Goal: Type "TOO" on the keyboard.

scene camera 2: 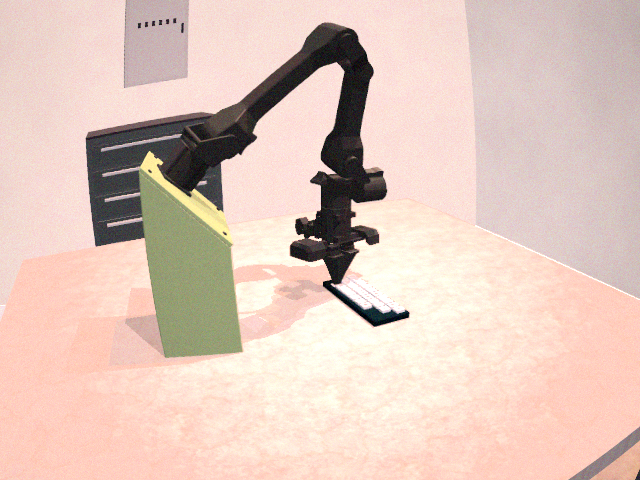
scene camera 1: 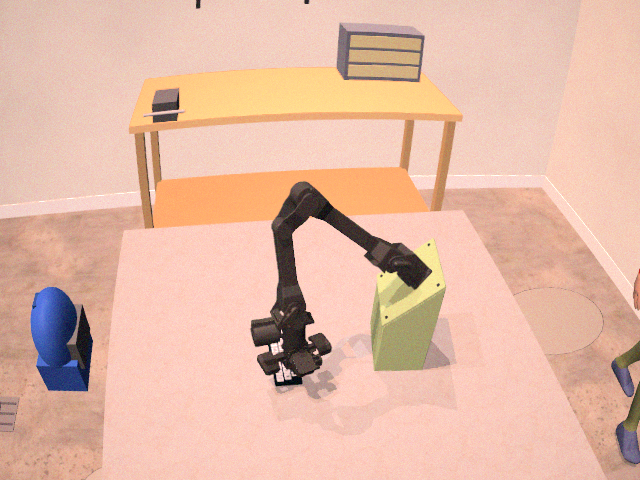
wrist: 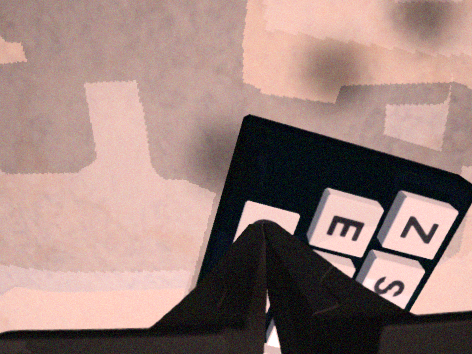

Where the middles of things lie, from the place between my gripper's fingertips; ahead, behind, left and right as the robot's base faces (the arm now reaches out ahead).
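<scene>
My gripper is right at the white key [wrist: 253,212].
</scene>
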